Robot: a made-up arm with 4 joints.
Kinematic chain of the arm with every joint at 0, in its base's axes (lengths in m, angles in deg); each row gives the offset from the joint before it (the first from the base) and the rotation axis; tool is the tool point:
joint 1: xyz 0 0 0.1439 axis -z
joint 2: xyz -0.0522 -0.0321 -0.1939 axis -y
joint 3: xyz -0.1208 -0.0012 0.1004 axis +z
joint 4: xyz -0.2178 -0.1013 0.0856 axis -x
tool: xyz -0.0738 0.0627 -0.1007
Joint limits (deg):
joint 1: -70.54..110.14
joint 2: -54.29..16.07
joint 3: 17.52..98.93
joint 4: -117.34..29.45
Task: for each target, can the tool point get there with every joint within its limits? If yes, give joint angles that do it. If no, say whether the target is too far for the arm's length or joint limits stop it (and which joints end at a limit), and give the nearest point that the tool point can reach.
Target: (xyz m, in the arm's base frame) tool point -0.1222 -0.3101 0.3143
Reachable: yes | joints -19.82 -27.14 48.10 -89.39
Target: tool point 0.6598 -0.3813 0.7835
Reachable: no: too far | nearest point 0.2329 -0.1822 0.3502 | short by 0.640 m
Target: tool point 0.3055 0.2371 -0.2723
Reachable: no: joint limits stop it (at a limit: joint 1, joint 2, joint 3, joint 4) | nearest point 0.2936 -0.0889 -0.0265 | short by 0.408 m
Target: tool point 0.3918 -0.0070 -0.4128
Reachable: no: joint limits stop it (at a limit: joint 1, joint 2, joint 3, joint 4) | nearest point 0.2936 -0.0889 -0.0265 | short by 0.407 m
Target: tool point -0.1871 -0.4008 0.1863
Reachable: yes | joints -21.98 7.87 63.01 -104.04
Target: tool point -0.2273 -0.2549 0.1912
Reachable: yes | joints 13.44 -38.98 65.79 -23.44
